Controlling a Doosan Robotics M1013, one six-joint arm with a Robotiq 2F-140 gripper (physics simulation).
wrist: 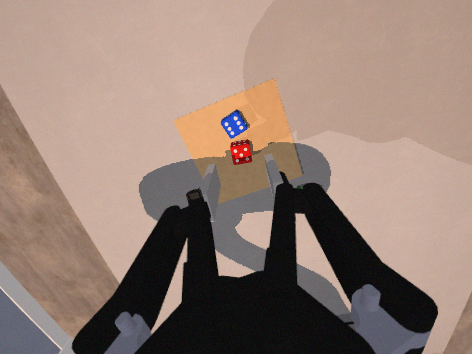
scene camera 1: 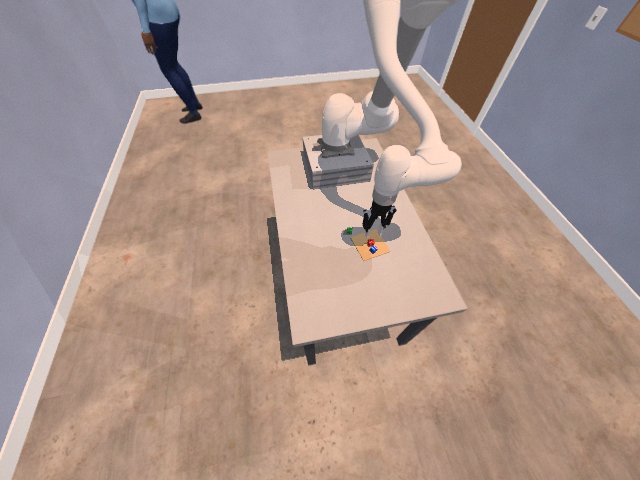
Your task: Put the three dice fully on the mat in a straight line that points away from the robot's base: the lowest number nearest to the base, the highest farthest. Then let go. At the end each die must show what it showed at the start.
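Frame: origin at the arm's base, x left, y back, z up, level; millimetres.
Where they show: gripper, fingertip midpoint: [wrist: 241, 170] [scene camera 1: 372, 235]; arm's base, link origin: [scene camera 1: 335, 147].
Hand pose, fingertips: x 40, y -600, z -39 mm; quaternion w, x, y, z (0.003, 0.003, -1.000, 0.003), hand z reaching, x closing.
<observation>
Things, the pixels of their top centre, and the offset from my fingertips. Level surfaces: height alone.
- red die, top centre: [wrist: 241, 155] [scene camera 1: 371, 241] dx +0, dy -2, dz -47 mm
- orange mat, top centre: [wrist: 241, 149] [scene camera 1: 370, 244] dx -1, dy -2, dz -72 mm
- blue die, top centre: [wrist: 233, 126] [scene camera 1: 374, 247] dx +2, dy -40, dz -47 mm
- green die, top centre: [scene camera 1: 349, 229] dx -80, dy +87, dz -51 mm
- table, surface height: dz -76 mm
A red die [scene camera 1: 370, 242] [wrist: 241, 152] is on the orange mat [scene camera 1: 364, 255] [wrist: 195, 130], five pips up in the wrist view. A blue die [scene camera 1: 373, 249] [wrist: 234, 124] is also on the mat, six pips up, a small gap beyond the red one and turned at an angle to it. A green die [scene camera 1: 349, 230] stands on the table off the mat, left of it in the scene view; a sliver of the green die [wrist: 300, 188] shows behind the right finger in the wrist view, its number unreadable. My gripper [scene camera 1: 375, 232] [wrist: 241, 170] is partly open and empty, its fingertips on the base side of the red die.
The table [scene camera 1: 330, 310] [wrist: 125, 100] carries the grey base block [scene camera 1: 341, 175] with the arm at its far end. The arm's shadow falls over part of the mat. A person [scene camera 1: 168, 46] stands on the floor at the back left, away from the table.
</observation>
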